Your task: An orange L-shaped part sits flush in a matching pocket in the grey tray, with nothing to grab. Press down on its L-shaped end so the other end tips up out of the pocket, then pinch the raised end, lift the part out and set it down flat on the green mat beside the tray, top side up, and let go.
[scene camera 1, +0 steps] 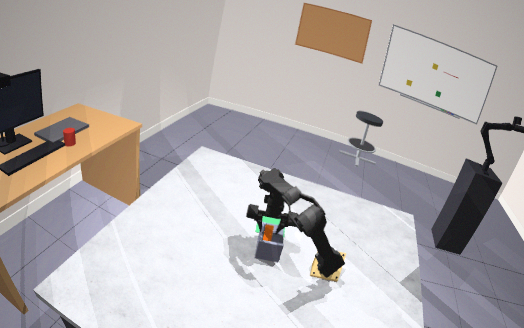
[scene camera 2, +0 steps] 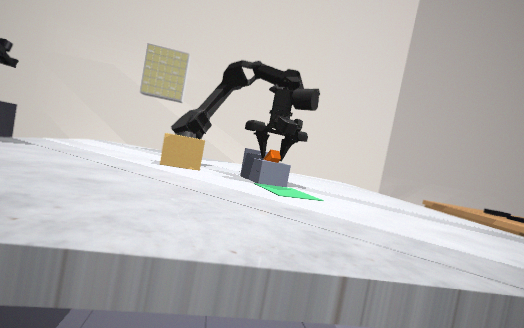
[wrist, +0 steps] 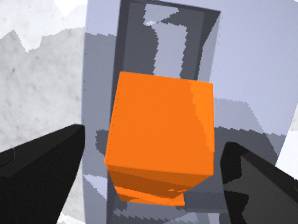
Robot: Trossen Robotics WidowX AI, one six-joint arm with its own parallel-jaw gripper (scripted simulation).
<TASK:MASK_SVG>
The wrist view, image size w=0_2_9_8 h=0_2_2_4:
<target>gripper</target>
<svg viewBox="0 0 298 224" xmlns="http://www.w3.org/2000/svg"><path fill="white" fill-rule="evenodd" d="M227 141L221 156L223 194L225 194L231 224L298 224L298 180L291 177L291 175L287 175L282 169L274 167L273 164L267 163L266 160L255 155L254 152L247 151L242 145ZM84 125L69 125L69 127L57 129L55 132L37 137L37 139L32 141L25 141L19 147L16 145L16 147L0 152L0 224L57 224L61 210L64 209L65 201L67 201L68 194L71 192L74 180L76 180L77 171L80 169L81 157L84 155Z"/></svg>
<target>orange L-shaped part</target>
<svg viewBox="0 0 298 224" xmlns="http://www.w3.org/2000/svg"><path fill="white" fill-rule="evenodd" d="M120 72L105 157L105 165L108 168L110 177L112 177L114 186L116 186L118 196L120 196L121 201L141 202L141 204L185 206L184 194L182 193L202 183L206 177L212 176L214 173L213 84L177 79L177 77L149 75L149 73Z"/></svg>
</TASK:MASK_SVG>
